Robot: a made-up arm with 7 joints.
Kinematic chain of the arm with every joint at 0, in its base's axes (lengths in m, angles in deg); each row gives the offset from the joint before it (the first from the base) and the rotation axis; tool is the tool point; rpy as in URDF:
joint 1: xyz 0 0 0.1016 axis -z
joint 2: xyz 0 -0.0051 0.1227 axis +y
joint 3: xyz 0 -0.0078 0.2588 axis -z
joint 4: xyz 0 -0.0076 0.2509 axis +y
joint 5: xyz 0 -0.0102 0.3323 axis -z
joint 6: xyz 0 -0.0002 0.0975 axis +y
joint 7: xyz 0 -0.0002 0.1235 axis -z
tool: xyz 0 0 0 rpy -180 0 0
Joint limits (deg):
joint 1: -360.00..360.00
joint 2: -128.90..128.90
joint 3: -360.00..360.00
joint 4: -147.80..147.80
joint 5: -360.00..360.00
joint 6: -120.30..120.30
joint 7: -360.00..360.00
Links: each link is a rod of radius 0.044 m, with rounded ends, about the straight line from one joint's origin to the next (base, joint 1, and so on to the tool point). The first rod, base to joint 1, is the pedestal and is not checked.
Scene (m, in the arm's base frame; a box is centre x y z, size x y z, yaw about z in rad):
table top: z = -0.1
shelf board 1: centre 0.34 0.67 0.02 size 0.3 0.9 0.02 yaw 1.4
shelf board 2: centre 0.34 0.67 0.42 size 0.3 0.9 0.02 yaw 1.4
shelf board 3: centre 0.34 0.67 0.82 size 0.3 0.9 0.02 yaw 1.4
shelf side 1: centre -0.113 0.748 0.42 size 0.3 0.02 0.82 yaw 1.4
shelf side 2: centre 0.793 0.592 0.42 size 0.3 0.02 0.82 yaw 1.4
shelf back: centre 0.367 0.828 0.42 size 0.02 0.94 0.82 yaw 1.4
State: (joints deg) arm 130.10 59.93 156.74 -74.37 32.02 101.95 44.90
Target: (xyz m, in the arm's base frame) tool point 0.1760 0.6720 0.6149
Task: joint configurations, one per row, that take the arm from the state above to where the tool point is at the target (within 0.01 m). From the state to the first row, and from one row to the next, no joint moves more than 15 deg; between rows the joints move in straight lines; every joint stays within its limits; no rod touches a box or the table.
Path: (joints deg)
1: 118.85 45.05 151.62 -79.62 34.35 104.57 44.90
2: 107.59 30.16 146.50 -84.88 36.68 107.19 44.90
3: 96.34 15.28 141.38 -90.13 39.02 109.81 44.90
4: 85.09 0.39 136.25 -95.39 41.35 112.44 44.90
5: 73.83 -14.49 131.13 -100.64 43.68 115.06 44.90
6: 62.58 -29.38 126.01 -105.89 46.01 117.68 44.90
7: 51.32 -44.26 120.89 -111.15 48.35 120.30 44.90
8: 59.41 -47.49 113.84 -97.46 47.11 116.42 44.90
9: 67.49 -50.71 106.80 -83.78 45.88 112.54 44.90
10: 75.57 -53.94 99.75 -70.10 44.65 108.66 44.90

